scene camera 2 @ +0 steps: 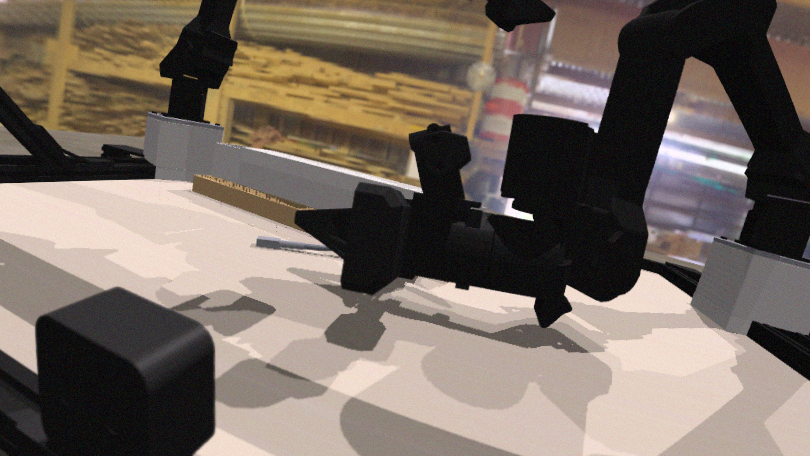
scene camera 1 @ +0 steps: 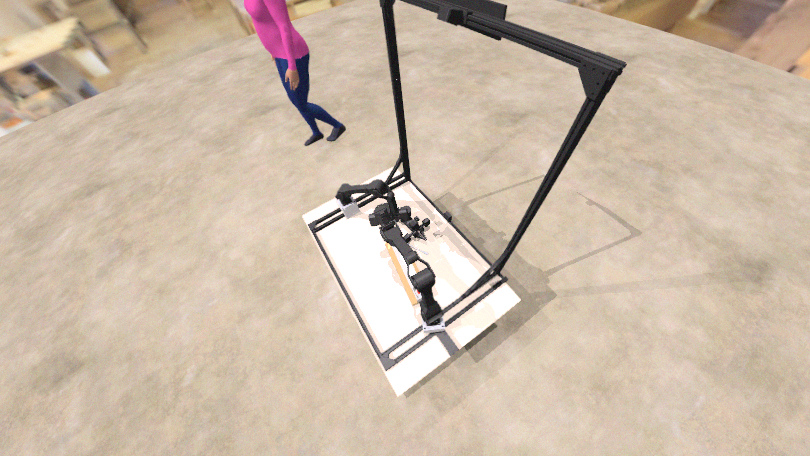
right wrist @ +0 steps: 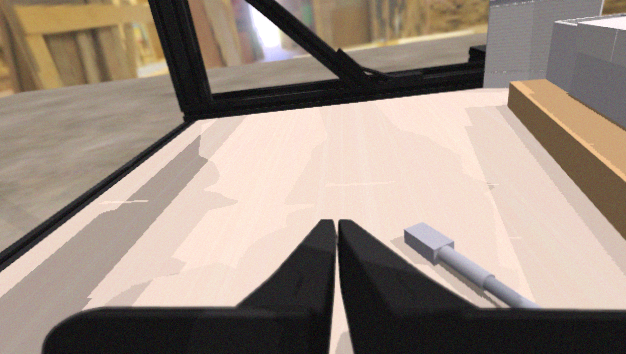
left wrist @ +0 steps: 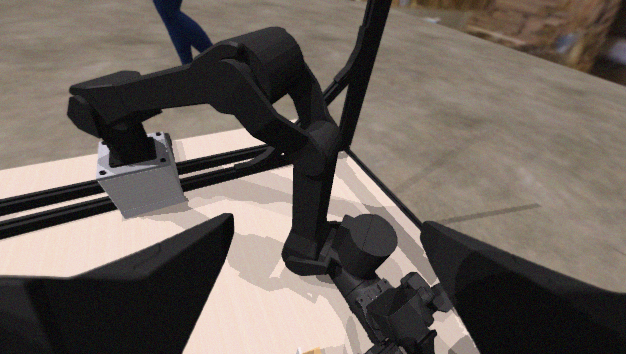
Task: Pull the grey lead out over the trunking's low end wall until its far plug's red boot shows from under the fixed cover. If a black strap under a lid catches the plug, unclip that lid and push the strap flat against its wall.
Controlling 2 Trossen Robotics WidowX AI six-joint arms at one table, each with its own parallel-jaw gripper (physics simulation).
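Frame: origin at the left arm's base, x left, y ahead, z down, level; centimetres.
Where they show: left gripper, between the fingertips: (left wrist: 329,225); right gripper, between the fingertips: (scene camera 2: 296,216) (scene camera 1: 426,240) (right wrist: 335,232); left arm's base, origin of its link: (scene camera 2: 185,119) (scene camera 1: 432,318); right arm's base, origin of its link: (scene camera 2: 770,252) (scene camera 1: 345,200) (left wrist: 133,151).
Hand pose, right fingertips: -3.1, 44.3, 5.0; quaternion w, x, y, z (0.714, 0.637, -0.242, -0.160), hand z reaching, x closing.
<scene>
Each offset is from my right fingertips to the top centre of the thing, as dx, dy, dz. "pt": to the spot under its first point.
The grey lead's near end, a block-shaped plug @(+1.2, -6.2, +3.8) (scene camera 2: 269,242) (right wrist: 425,240) with a round boot, lies on the table in front of the trunking (scene camera 2: 272,169) (right wrist: 582,75). The lead @(pt +4.7, -3.7, +3.7) (right wrist: 507,291) runs off to the lower right in the right wrist view. My right gripper (scene camera 2: 300,216) (right wrist: 335,232) is shut and empty above the table, left of the plug in its wrist view. My left gripper is open and empty, high up, with the right arm beyond its fingers. The far plug, the black straps and the lids cannot be made out; the arms hide much of the trunking.
A wooden strip (scene camera 1: 401,274) (scene camera 2: 243,198) (right wrist: 565,120) runs along the trunking. The two arms cross above the table. A black frame (scene camera 1: 566,147) (right wrist: 182,60) rises from the table's edge. A dark rounded block (scene camera 2: 124,368) stands at the near left in scene camera 2.
</scene>
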